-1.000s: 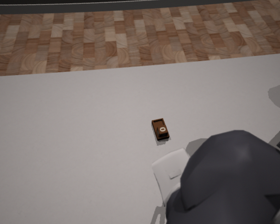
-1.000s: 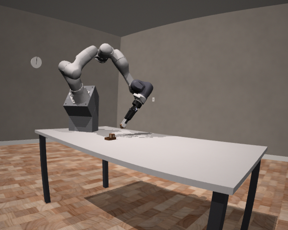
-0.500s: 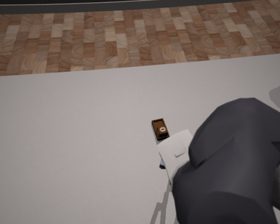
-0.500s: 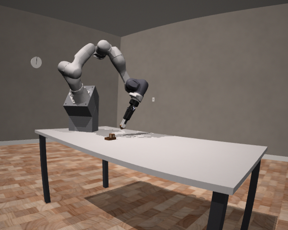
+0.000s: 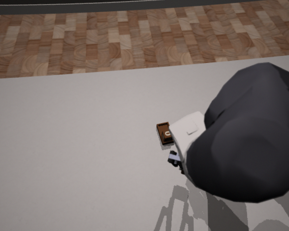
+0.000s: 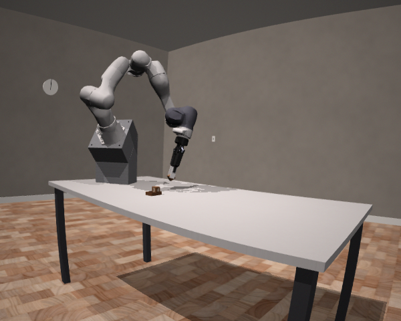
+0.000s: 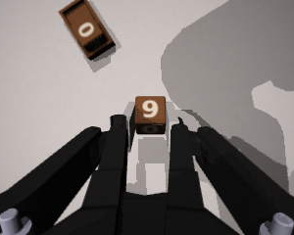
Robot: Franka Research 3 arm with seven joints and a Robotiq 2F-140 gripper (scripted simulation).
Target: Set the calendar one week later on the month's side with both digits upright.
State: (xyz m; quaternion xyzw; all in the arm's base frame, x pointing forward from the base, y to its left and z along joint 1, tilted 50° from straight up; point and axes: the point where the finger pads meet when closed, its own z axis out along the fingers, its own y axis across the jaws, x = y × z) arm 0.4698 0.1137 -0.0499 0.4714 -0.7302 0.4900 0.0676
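The cube lies 3 cm below my hand and 1 cm to the right of it.
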